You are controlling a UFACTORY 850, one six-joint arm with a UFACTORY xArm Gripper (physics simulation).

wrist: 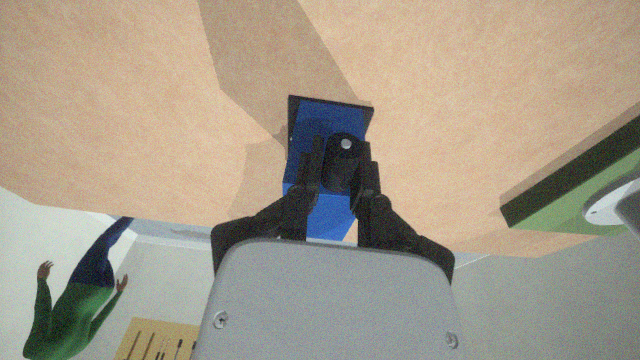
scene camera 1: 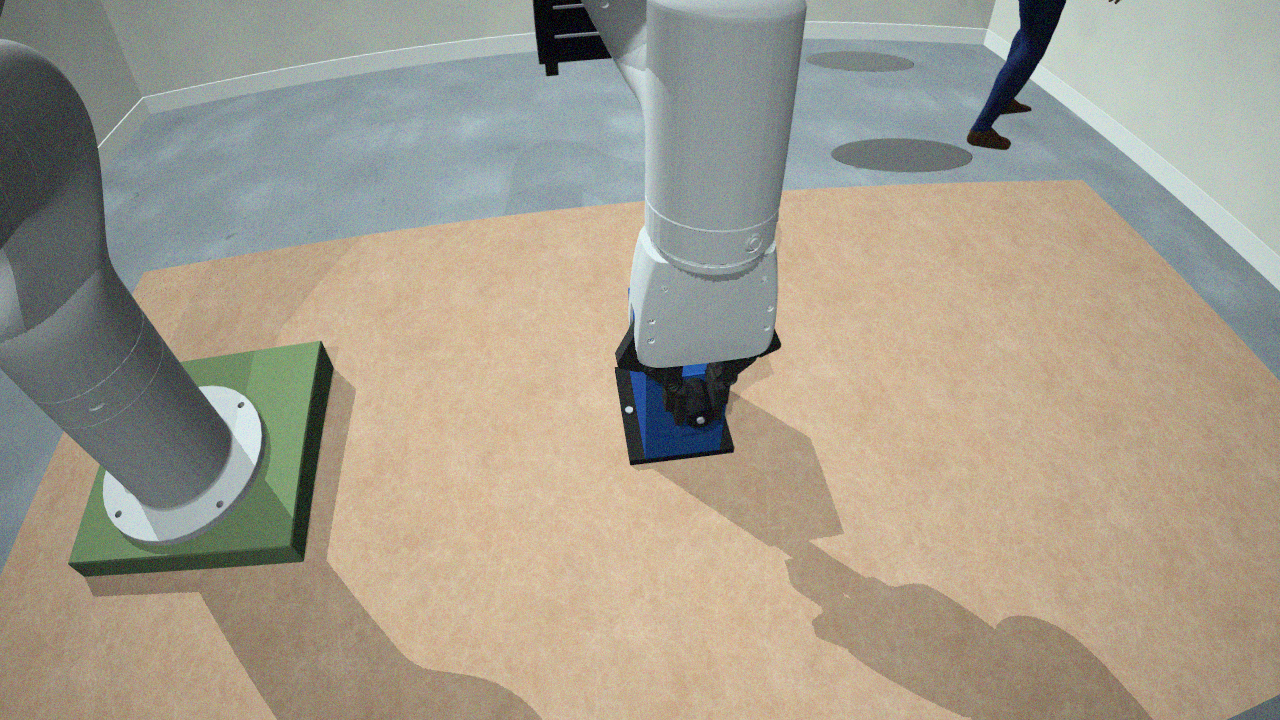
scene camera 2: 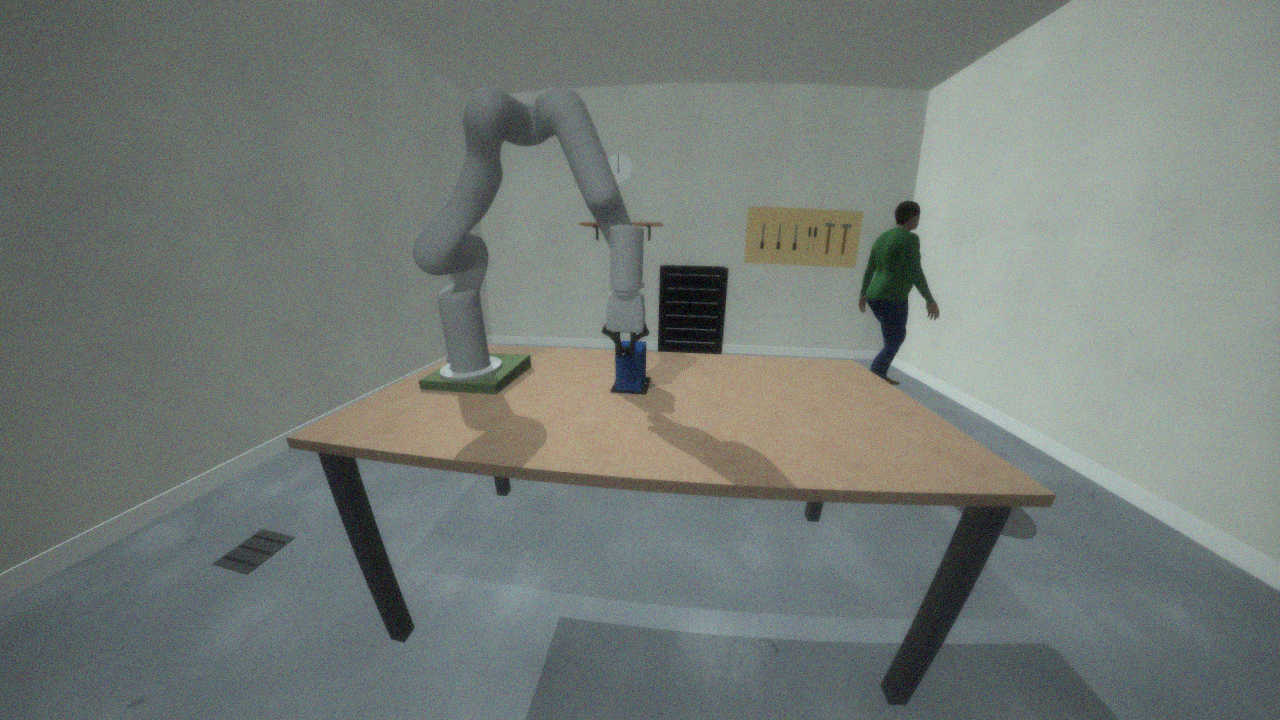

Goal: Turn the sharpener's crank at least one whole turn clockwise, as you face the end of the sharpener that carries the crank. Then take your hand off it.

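The blue sharpener (scene camera 1: 666, 437) (scene camera 2: 634, 371) (wrist: 327, 215) stands upright on its black base on the table. Its crank's black handle (scene camera 1: 695, 411) (wrist: 341, 170), with a pale round tip, sticks out from the end that faces scene camera 1. My gripper (scene camera 1: 701, 401) (scene camera 2: 627, 350) (wrist: 338, 152) points down over this end and is shut on the crank handle, one finger on each side of it. In scene camera 1 the fingers and wrist hide part of the handle and the sharpener's top. The crank's arm is hard to make out.
The table (scene camera 1: 501, 537) (scene camera 2: 554, 429) carries the arm's green base block (scene camera 1: 286, 447) (scene camera 2: 514, 371) (wrist: 555, 210), to the left of the sharpener in both scene views. A person (scene camera 2: 893, 268) (wrist: 80, 300) in a green top is beyond the table. A black drawer cabinet (scene camera 2: 692, 308) stands at the back wall.
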